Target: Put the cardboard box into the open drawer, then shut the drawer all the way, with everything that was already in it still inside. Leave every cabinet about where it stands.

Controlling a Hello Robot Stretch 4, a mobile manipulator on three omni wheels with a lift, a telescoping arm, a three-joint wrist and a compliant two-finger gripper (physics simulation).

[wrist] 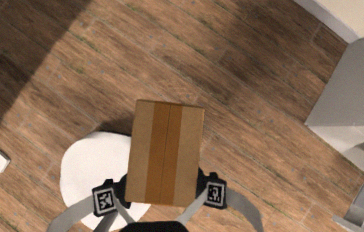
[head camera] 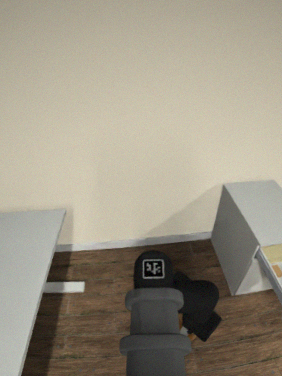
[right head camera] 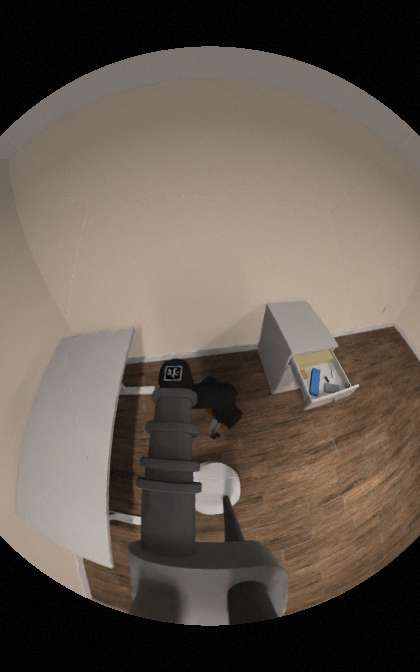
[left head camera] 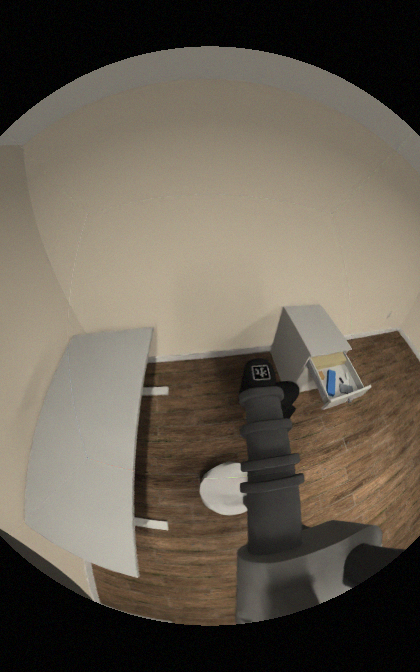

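Where they show: hand at its tool point: (wrist: pixel 161 185); robot's base at its link origin: (wrist: pixel 116 173).
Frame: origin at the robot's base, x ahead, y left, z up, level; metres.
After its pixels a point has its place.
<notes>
The brown cardboard box (wrist: pixel 166 150) @(x 0.308, y -0.066, z 0.896 m) with an orange tape band is held between the fingers of my gripper (wrist: pixel 162 192) @(x 0.275, y -0.087, z 0.861 m) in the wrist view, above the floor. In the right head view my gripper (right head camera: pixel 218 425) hangs left of the grey cabinet (right head camera: pixel 300 325); the box is mostly hidden there. The cabinet also shows in the head view (head camera: pixel 235 240) @(x 0.984, y -0.560, z 0.395 m) and left head view (left head camera: pixel 315 327). Its open drawer (left head camera: pixel 345 398) (right head camera: pixel 330 398) sticks out at the front, apart from the gripper. In it lie a blue item (left head camera: pixel 331 382) (right head camera: pixel 314 381), a grey item (right head camera: pixel 331 387) and several small things.
A grey table (head camera: pixel 25 270) @(x 0.593, y 0.600, z 0.692 m) (left head camera: pixel 95 425) (right head camera: pixel 75 425) stands at the left, with white feet reaching out over the floor. A round white object (left head camera: pixel 222 492) (right head camera: pixel 217 487) (wrist: pixel 90 165) @(x 0.013, y 0.090, z 0.187 m) is on the floor below the arm. A wall runs behind the cabinet.
</notes>
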